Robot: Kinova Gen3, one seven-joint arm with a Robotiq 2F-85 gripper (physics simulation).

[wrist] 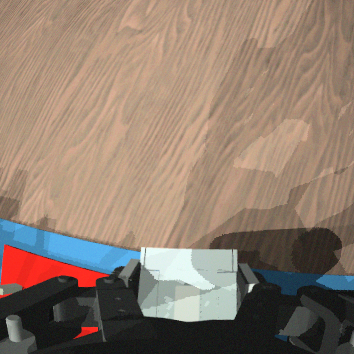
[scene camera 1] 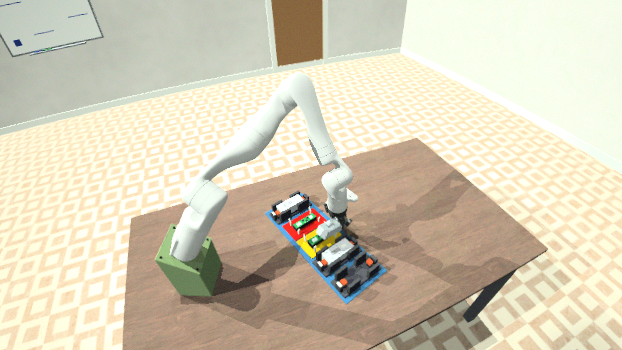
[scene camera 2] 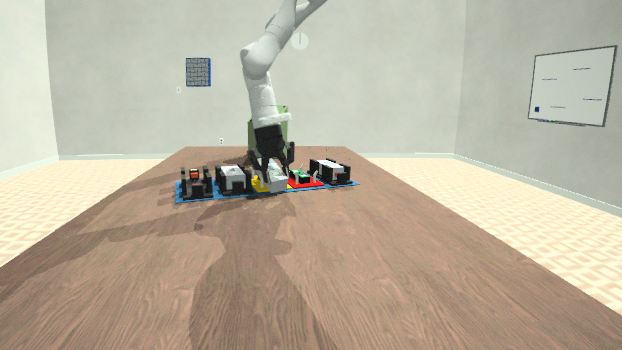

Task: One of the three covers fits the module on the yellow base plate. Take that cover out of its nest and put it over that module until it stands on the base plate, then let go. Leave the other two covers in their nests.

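Places are measured from the arm's base along level axes (x left, y back, z up), in metres.
Where they show: gripper, fingertip midpoint: (wrist: 187, 278) (scene camera 1: 337, 223) (scene camera 2: 278, 182); arm's base, origin of the base link: (scene camera 1: 185, 248).
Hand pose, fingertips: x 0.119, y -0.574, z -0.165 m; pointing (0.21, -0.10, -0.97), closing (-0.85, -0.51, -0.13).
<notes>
Each offset is from my fingertips to the centre of the thing. "spot": to the spot under its first point.
My gripper (scene camera 1: 335, 225) (scene camera 2: 275, 175) (wrist: 187, 278) is shut on a light grey cover {dx -0.026, dy +0.038, dz +0.013 m} (scene camera 1: 328, 230) (scene camera 2: 277, 184) (wrist: 189, 295). The held cover is tilted, its end towards scene camera 2 lower. It hangs over the far part of the yellow base plate {dx +0.004, dy +0.109, dz -0.027 m} (scene camera 1: 307, 248) (scene camera 2: 257, 187), and the near end of the green module {spot: dx -0.068, dy +0.113, dz -0.002 m} (scene camera 1: 315, 241) shows beside it. Whether they touch is hidden. A second cover {dx -0.142, dy +0.041, dz +0.000 m} (scene camera 1: 339, 251) (scene camera 2: 233, 173) sits in the nest beside the yellow plate. A third cover {dx +0.151, dy +0.178, dz +0.000 m} (scene camera 1: 291, 203) (scene camera 2: 330, 166) sits in the nest at the board's other end.
The red base plate (scene camera 1: 291, 231) (scene camera 2: 311, 184) (wrist: 30, 270) with its green module (scene camera 1: 305, 221) (scene camera 2: 300, 174) and pale posts is next to the yellow one. An empty black nest {spot: dx -0.242, dy -0.011, dz -0.021 m} (scene camera 1: 358, 274) (scene camera 2: 196, 190) stands at the near end of the blue board (scene camera 1: 349, 298) (wrist: 55, 239).
</notes>
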